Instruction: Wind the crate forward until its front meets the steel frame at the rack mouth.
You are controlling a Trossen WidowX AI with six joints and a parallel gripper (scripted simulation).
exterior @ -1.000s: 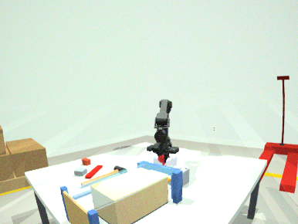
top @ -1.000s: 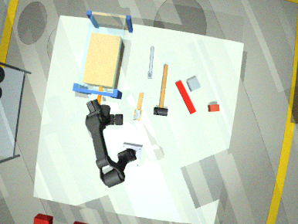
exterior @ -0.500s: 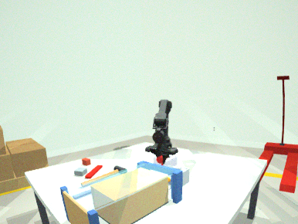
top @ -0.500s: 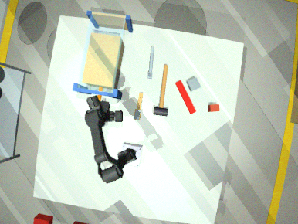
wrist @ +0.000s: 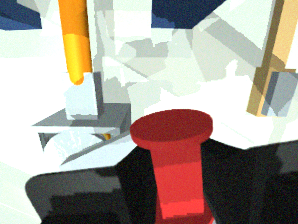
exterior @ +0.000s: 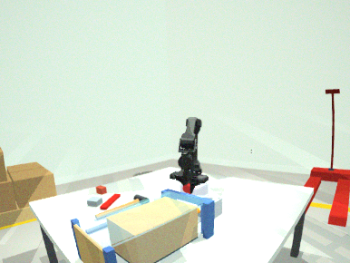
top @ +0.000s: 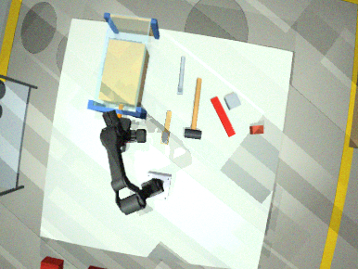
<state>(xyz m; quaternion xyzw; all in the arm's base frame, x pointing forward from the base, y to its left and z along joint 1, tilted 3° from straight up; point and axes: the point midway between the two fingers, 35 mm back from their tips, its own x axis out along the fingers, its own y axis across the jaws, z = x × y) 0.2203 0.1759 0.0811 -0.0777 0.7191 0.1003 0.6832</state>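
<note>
My gripper tip is now 2 cm past the winch handle, 3 cm to the right of it and 1 cm above it. The rest, counted from my gripper tip: winch 7 cm behind, 7 cm to the left, 8 cm below; then red grip 2 cm above; then blue frame 10 cm ahead, 10 cm to the left, 1 cm below.
</note>
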